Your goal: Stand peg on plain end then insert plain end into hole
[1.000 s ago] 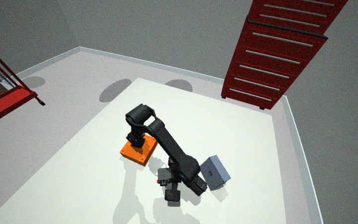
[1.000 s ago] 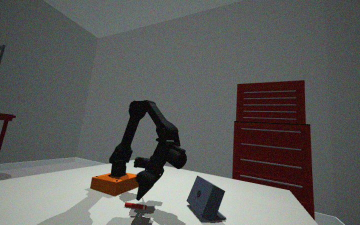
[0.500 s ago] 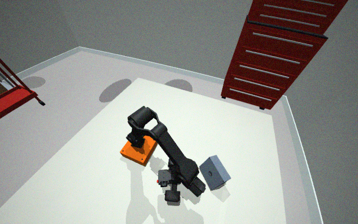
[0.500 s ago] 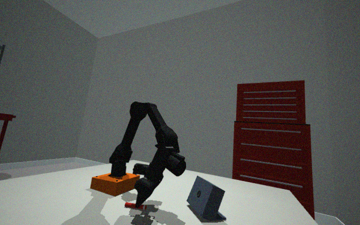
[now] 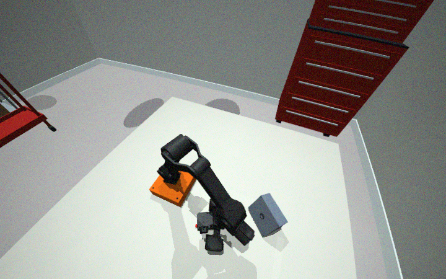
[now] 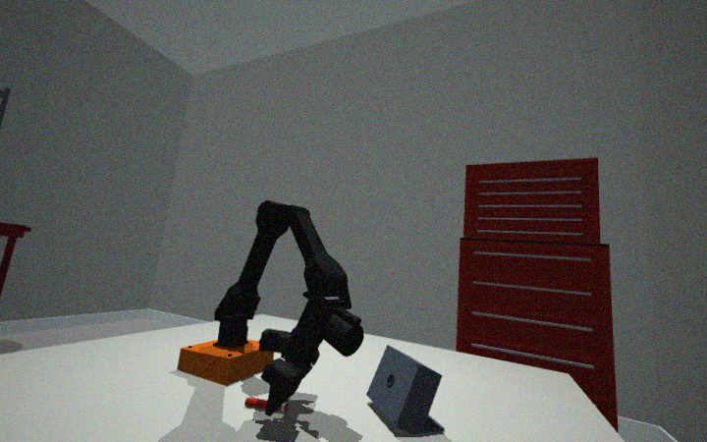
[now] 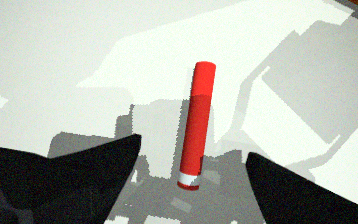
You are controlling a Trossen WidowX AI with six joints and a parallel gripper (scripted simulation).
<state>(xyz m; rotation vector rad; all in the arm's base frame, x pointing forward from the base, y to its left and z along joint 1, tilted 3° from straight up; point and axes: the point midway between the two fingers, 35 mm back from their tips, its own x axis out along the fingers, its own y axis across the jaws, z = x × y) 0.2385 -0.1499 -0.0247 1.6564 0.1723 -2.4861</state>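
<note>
Now: gripper tip right at the red peg. Round my gripper tip: grey sloped panel: 23 cm ahead, 9 cm to the left, 5 cm above.
</note>
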